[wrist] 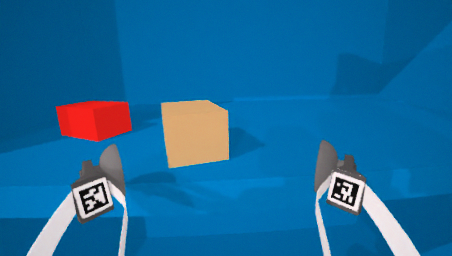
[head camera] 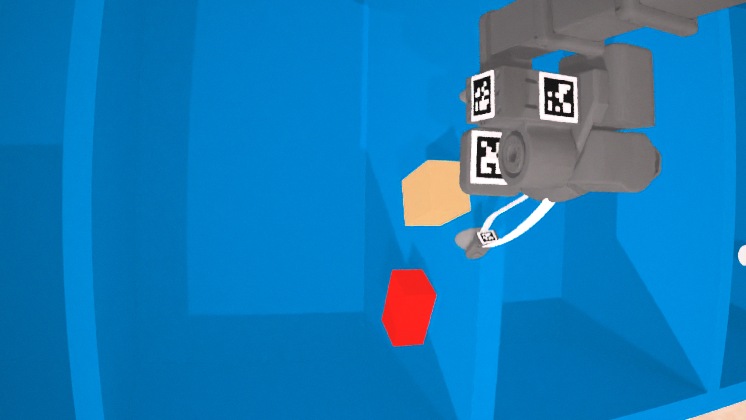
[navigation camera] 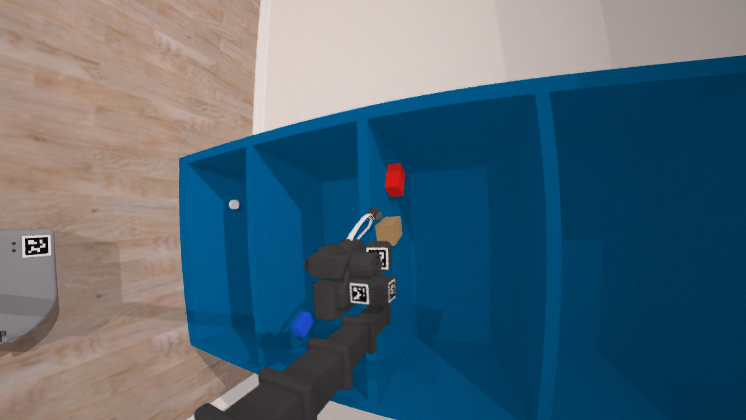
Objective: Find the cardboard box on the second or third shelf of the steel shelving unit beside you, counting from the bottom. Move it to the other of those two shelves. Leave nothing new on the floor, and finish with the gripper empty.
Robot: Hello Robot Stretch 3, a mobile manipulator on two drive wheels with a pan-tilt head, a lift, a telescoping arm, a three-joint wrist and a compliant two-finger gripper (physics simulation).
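Frame: origin at the robot's base, x ahead, y left, z up, level; metres.
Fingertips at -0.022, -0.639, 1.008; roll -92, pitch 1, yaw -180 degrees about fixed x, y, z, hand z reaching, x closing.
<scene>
Offsets run from my fingertips to a thing's top centre, as dx, dy, dz. "pt": to the spot under its first point.
The tan cardboard box @(+0.032, -0.077, +0.033) (head camera: 435, 195) (navigation camera: 387, 230) (wrist: 196, 137) sits upright on the third shelf from the bottom of the blue shelving unit @(pt +0.048, +0.002, +0.417) (head camera: 83, 208) (navigation camera: 549, 260) (wrist: 270, 200). The head and navigation views show the unit turned sideways. My gripper (wrist: 220, 160) is open and holds nothing. It is in front of the box, near the shelf's front edge, and the box shows left of the middle between the fingers in the wrist view. One fingertip (head camera: 474, 243) (navigation camera: 374, 213) shows in the head and navigation views; the other is hidden behind the wrist. The wrist covers a little of the box in the head view.
A red block @(+0.192, -0.164, +0.028) (head camera: 409, 307) (navigation camera: 395, 180) (wrist: 95, 121) stands on the same shelf, beside the box, left of it in the wrist view. A blue block @(-0.390, -0.216, -0.429) (navigation camera: 302, 324) is on the second shelf, near the arm. A white object @(+0.160, -0.251, -0.908) (head camera: 743, 255) (navigation camera: 233, 204) is on the bottom shelf.
</scene>
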